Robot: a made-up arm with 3 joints. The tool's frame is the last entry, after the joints. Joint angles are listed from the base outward.
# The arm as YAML. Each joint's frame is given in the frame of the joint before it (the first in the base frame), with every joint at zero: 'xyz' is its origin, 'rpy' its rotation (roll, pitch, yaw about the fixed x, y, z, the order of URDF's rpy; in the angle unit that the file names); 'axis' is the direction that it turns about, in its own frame. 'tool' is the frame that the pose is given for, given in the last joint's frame.
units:
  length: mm
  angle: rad
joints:
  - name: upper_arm
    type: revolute
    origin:
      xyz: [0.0, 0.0, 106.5]
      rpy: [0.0, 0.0, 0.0]
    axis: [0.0, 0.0, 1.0]
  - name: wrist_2
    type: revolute
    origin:
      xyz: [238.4, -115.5, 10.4]
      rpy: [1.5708, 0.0, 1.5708]
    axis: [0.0, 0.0, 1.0]
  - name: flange
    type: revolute
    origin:
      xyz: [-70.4, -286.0, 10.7]
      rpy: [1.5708, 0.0, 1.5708]
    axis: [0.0, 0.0, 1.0]
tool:
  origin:
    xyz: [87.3, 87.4, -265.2]
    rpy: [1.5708, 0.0, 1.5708]
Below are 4 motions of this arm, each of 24 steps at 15 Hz.
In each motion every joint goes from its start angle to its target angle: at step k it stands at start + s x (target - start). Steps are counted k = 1, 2, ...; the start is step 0. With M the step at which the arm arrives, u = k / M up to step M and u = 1 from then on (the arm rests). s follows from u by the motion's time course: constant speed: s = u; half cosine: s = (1 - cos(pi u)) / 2; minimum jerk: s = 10 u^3 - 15 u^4 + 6 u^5.
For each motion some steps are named. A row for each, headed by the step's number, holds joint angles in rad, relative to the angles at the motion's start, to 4 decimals.
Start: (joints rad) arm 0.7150 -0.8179 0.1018
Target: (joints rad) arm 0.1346 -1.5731 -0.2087
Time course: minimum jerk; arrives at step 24
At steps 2, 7, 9, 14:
2: -0.0030 -0.0038 -0.0016
7: -0.0884 -0.1150 -0.0473
9: -0.1597 -0.2078 -0.0855
14: -0.3792 -0.4934 -0.2029

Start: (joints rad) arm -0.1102 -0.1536 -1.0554
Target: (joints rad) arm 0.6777 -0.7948 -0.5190
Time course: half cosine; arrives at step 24
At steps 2, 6, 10, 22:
2: 0.0134 -0.0109 0.0091
6: 0.1154 -0.0939 0.0786
10: 0.2920 -0.2376 0.1988
22: 0.7745 -0.6303 0.5273

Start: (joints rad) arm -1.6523 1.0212 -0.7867
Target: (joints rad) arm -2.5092 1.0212 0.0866
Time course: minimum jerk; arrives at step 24
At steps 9, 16, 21, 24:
9: -0.2358 0.0000 0.2403
16: -0.6771 0.0000 0.6900
21: -0.8431 0.0000 0.8593
24: -0.8569 0.0000 0.8733

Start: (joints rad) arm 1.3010 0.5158 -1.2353
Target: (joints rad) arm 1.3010 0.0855 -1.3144
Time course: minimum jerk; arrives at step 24
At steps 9, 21, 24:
9: 0.0000 -0.1184 -0.0218
21: 0.0000 -0.4234 -0.0778
24: 0.0000 -0.4303 -0.0791

